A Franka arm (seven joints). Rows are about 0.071 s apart.
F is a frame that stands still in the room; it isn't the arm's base.
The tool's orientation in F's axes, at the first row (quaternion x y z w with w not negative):
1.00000, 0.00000, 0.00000, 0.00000
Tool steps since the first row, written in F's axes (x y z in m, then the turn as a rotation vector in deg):
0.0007, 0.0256, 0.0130, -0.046, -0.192, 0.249
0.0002, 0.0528, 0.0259, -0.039, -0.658, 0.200
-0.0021, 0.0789, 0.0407, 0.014, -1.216, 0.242
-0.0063, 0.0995, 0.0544, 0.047, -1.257, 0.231
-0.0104, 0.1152, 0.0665, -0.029, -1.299, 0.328
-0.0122, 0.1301, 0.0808, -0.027, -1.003, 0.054
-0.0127, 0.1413, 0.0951, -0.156, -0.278, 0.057
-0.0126, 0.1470, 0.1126, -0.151, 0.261, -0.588
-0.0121, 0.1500, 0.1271, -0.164, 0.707, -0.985
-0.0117, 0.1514, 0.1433, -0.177, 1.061, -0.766
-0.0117, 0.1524, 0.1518, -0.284, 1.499, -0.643
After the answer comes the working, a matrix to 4 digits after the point.
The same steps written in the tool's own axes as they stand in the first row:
0.0007, -0.0256, -0.0130, -0.046, 0.192, -0.249
0.0002, -0.0528, -0.0259, -0.039, 0.658, -0.200
-0.0021, -0.0789, -0.0407, 0.014, 1.216, -0.242
-0.0063, -0.0995, -0.0544, 0.047, 1.257, -0.231
-0.0104, -0.1152, -0.0665, -0.029, 1.299, -0.328
-0.0122, -0.1301, -0.0808, -0.027, 1.003, -0.054
-0.0127, -0.1413, -0.0951, -0.156, 0.278, -0.057
-0.0126, -0.1470, -0.1126, -0.151, -0.261, 0.588
-0.0121, -0.1500, -0.1271, -0.164, -0.707, 0.985
-0.0117, -0.1514, -0.1433, -0.177, -1.061, 0.766
-0.0117, -0.1524, -0.1518, -0.284, -1.499, 0.643

The tool's axes in the first row as the columns of a matrix, in F's axes (rounded; the answer above uses it unrounded):
1.0000, 0.0000, 0.0000
0.0000, -1.0000, 0.0000
0.0000, 0.0000, -1.0000

